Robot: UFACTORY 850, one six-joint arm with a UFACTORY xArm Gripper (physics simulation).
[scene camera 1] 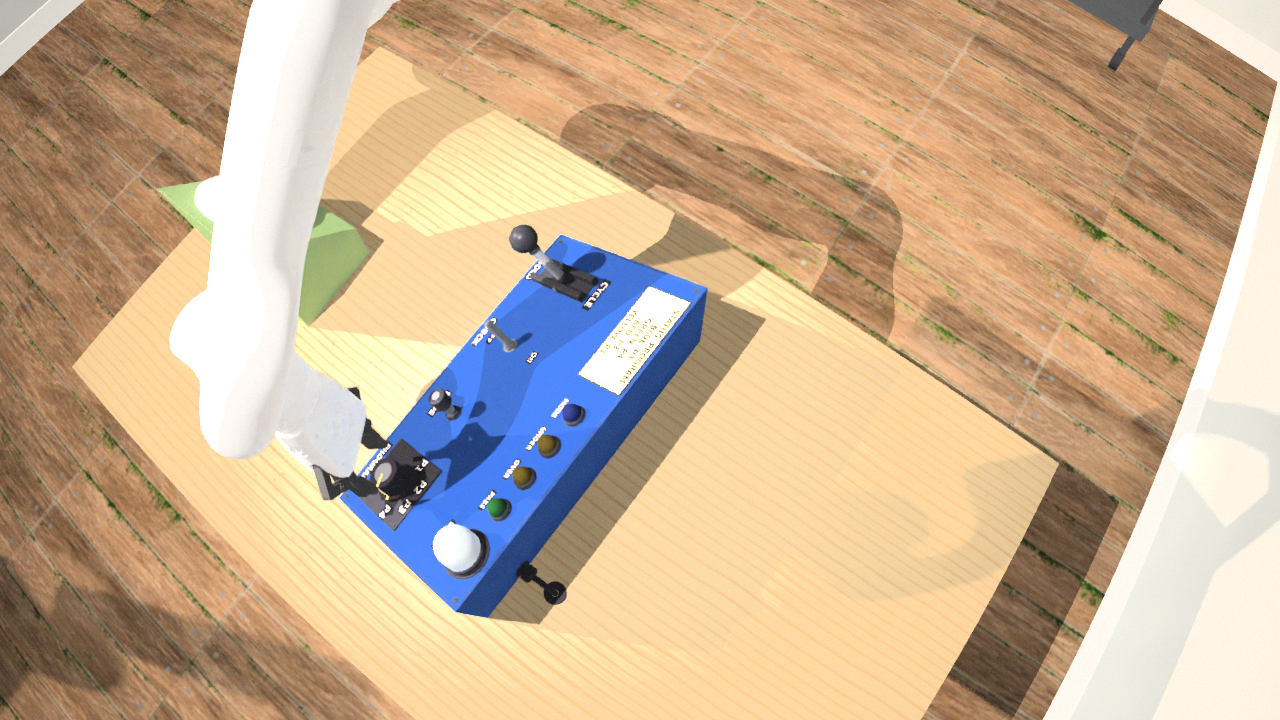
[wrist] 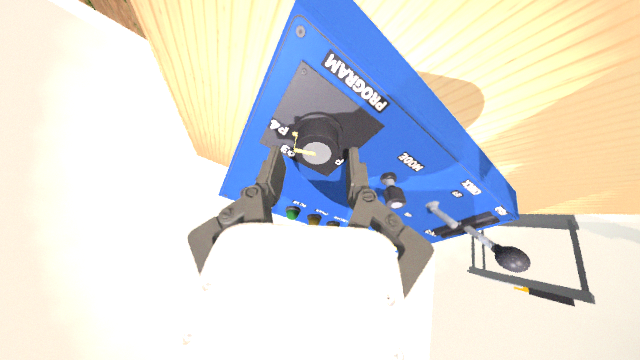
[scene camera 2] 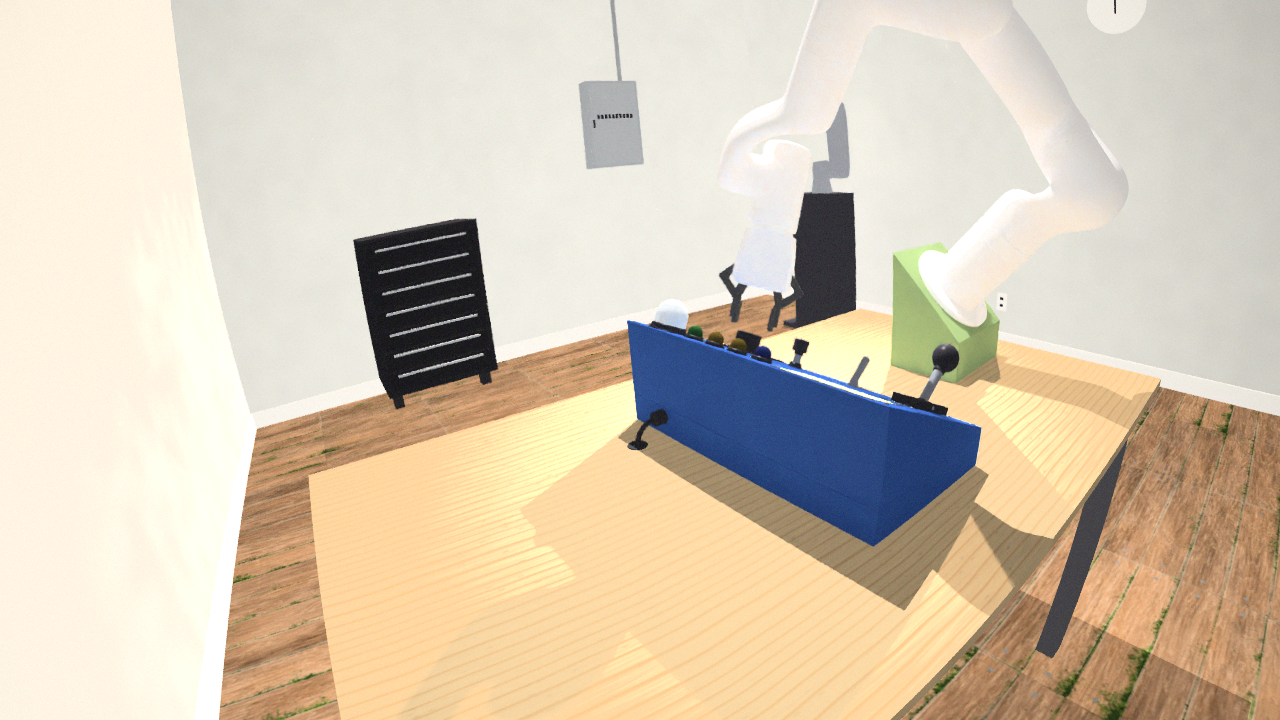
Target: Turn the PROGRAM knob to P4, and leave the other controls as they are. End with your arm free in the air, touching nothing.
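Note:
The black PROGRAM knob [scene camera 1: 388, 476] [wrist: 318, 137] sits on its dark square plate [scene camera 1: 426, 465] [wrist: 305, 90] at one end of the blue panel [scene camera 1: 501, 402] [scene camera 2: 760, 429] [wrist: 270, 110]. In the wrist view its yellow line runs over the grey cap and down the side, and its lower end is beside the P4 label [wrist: 278, 128]. The P3 label [wrist: 287, 151] is near the cap end of the line. My gripper [scene camera 1: 375, 466] [scene camera 2: 754, 324] [wrist: 315, 157] is open, with a fingertip on either side of the knob's top and a visible gap at each side. Nothing is held.
The MODE lever [scene camera 1: 443, 402] [wrist: 392, 192], a toggle [scene camera 1: 503, 335] [wrist: 442, 215] and the ball-topped CYCLE lever [scene camera 1: 523, 239] [scene camera 2: 945, 358] [wrist: 512, 258] stand along the panel. A white dome [scene camera 1: 458, 548] [scene camera 2: 671, 314] and several small lamps are near the knob.

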